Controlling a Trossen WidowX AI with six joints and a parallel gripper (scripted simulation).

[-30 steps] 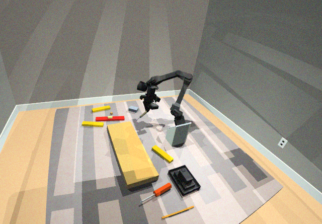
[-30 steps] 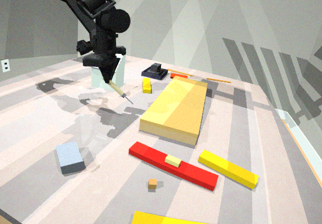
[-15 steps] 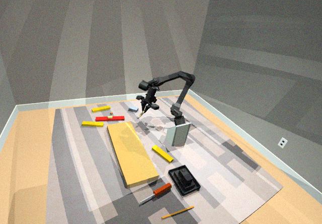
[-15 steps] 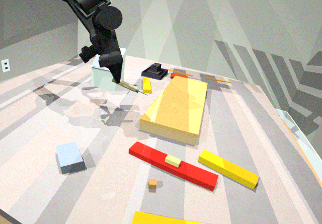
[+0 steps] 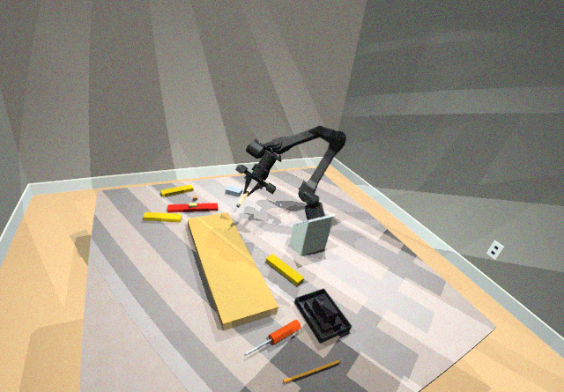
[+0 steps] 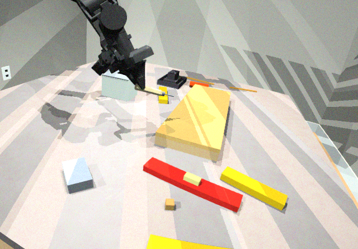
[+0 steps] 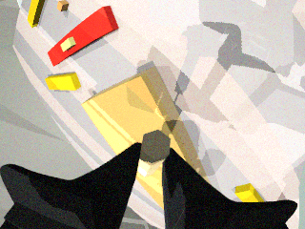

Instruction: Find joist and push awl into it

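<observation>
My gripper tip is now 3 cm short of the awl, 4 cm to the right of it and 1 cm above it. The rest, counted from my gripper tip: red level (21 cm ahead, 13 cm to the right, 13 cm below); then small brown cube (19 cm ahead, 21 cm to the right, 13 cm below); then grey-blue block (2 cm behind, 24 cm to the right, 13 cm below).
</observation>
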